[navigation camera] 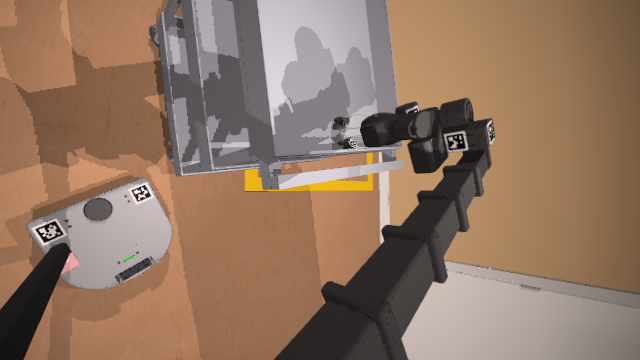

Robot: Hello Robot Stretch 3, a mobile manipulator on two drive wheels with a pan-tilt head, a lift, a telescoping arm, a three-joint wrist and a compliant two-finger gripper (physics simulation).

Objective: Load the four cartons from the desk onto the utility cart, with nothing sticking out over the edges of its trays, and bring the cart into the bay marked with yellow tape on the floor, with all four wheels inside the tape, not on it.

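Seen in the pictures: gripper, between the fingertips: (338,133); robot's base, origin of its link: (98,208).
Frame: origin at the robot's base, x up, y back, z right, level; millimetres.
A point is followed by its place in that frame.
The grey utility cart (252,85) @(x 814, y -141, z 309 mm) stands at upper centre, its near end and push handle (340,175) @(x 864, y 95, z 407 mm) towards me. Its top tray shows a pale floor with shadows; lower trays show on its left side. No cartons show in this view. Yellow tape (254,184) @(x 1, y 196, z 630 mm) forms a corner on the floor below the handle; the cart hides more of it. Two casters show at the cart's left side; the others are hidden, and I cannot tell how they lie to the tape. My gripper (345,133) @(x 796, y 19, z 520 mm) is over the near right part of the top tray, its fingertips apart with nothing between them.
My base (105,230) @(x 160, y 68, z -14 mm) is on the wooden floor at lower left, apart from the cart. My arm (400,260) @(x 1134, y 84, z 167 mm) reaches up from the bottom to the wrist beside the cart. A tan wall (540,125) @(x 1100, y 432, z 1857 mm) rises at the right, and a white surface (520,325) @(x 975, y 1473, z 1328 mm) shows at lower right.
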